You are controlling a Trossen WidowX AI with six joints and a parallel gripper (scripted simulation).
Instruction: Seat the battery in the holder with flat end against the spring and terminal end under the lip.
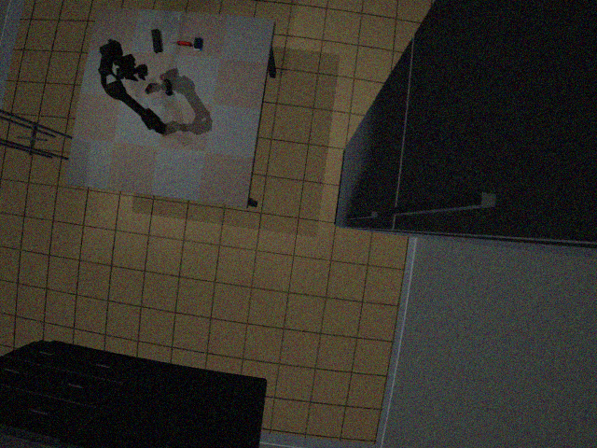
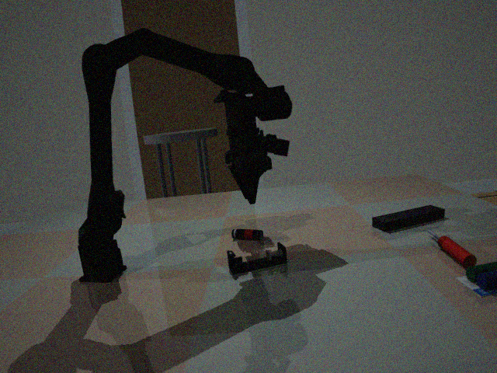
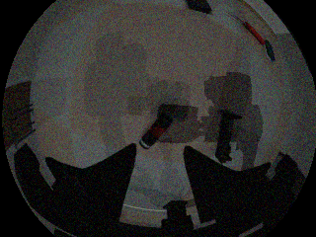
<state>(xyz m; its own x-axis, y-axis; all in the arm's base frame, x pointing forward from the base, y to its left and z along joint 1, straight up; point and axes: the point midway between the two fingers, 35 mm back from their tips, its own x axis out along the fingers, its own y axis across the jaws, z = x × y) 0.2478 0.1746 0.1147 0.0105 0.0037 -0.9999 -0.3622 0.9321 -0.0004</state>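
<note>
The battery lies 7 cm below my gripper tip and 1 cm behind it. Also, from my gripper tip: red-handled screwdriver (35 cm ahead, 10 cm to the right, 7 cm below).
</note>
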